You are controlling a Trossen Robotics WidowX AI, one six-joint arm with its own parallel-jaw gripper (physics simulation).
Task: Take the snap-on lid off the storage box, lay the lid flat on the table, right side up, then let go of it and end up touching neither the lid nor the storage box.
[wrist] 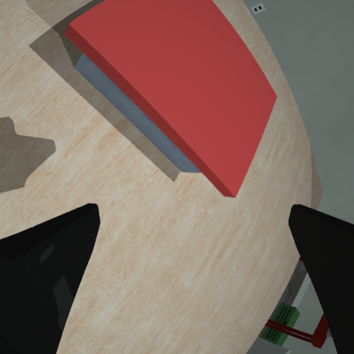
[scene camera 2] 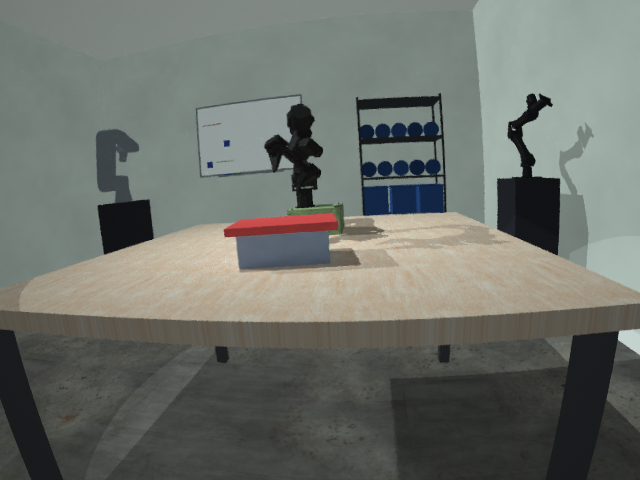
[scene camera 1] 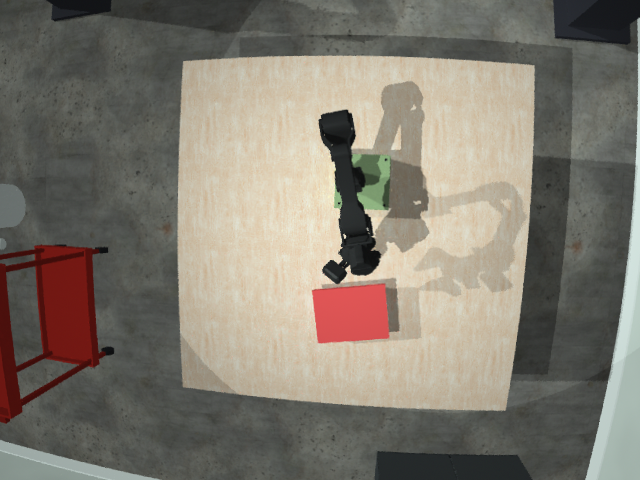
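The storage box is blue-grey and stands upright on the table. Its red lid sits flat on top, its rim overhanging the box walls. In the overhead view the lid hides the box. My gripper is open and empty, its two black fingertips wide apart in the wrist view. One finger shows in both scene views; the other is hard to make out there. The gripper is raised well above the table, between the arm's base and the box, apart from the lid.
The arm's green base block stands behind the box on the wooden table. The arm's shadow falls on the table to the right in the overhead view. A red frame stands on the floor at the left.
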